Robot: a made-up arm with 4 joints.
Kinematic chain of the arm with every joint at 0, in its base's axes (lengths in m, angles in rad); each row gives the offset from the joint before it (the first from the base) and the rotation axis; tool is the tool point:
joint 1: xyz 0 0 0.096 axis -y
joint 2: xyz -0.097 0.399 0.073 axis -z
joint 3: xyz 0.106 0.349 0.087 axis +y
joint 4: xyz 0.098 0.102 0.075 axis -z
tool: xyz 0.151 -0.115 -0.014
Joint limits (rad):
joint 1: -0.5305..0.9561
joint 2: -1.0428..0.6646
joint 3: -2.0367..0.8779
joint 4: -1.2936..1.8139
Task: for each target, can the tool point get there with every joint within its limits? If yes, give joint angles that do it. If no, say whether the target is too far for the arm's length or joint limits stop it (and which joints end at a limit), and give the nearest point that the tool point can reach.
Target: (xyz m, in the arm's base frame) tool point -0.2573 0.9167 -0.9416
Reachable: no: too far | nearest point -0.2519 0.9535 -0.2493 | short by 0.693 m
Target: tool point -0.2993 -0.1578 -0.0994
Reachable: no: joint limits stop it (at a limit: joint 1, joint 2, joint 3) | nearest point -0.4258 0.5175 -0.0241 | short by 0.691 m
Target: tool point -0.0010 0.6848 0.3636
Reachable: yes | joints -0.0579 -0.2206 -0.6825 0.9370
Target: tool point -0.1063 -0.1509 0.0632
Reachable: no: joint limits stop it (at a limit: joint 1, joint 2) | nearest point 0.0558 0.4600 0.3652 | short by 0.701 m
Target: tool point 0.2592 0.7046 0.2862
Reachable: yes | joints -0.4103 -0.0594 -0.3058 0.3645
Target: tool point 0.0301 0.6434 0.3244
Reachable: yes | joints 0.3438 0.1955 0.5042 1.3568
